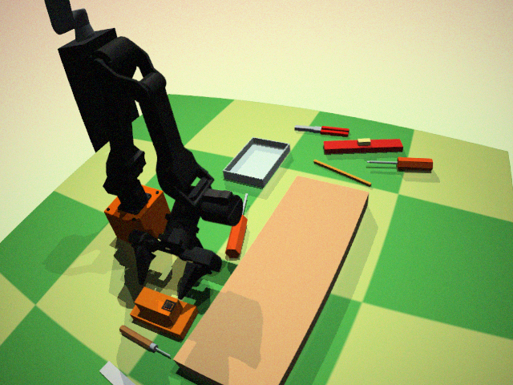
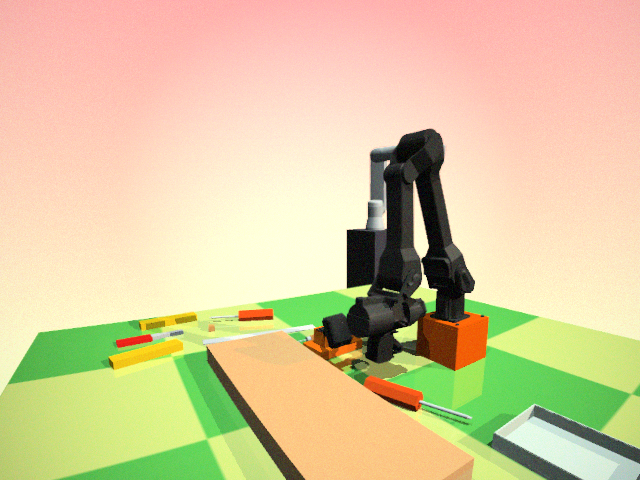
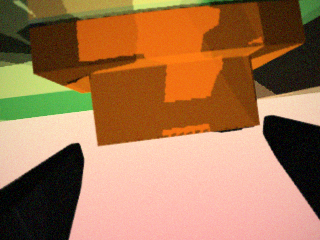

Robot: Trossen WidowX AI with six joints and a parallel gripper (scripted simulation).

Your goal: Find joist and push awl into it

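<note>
My gripper tip is now 20 mm short of the orange stud finder, 20 mm to the left of it and 10 mm above it. From my gripper tip the other things lie so: awl: 10 mm ahead, 90 mm to the right, 50 mm below; then grey card: 90 mm ahead, 210 mm to the right, 60 mm below; then grey tray: 10 mm behind, 480 mm to the left, 40 mm below.
</note>
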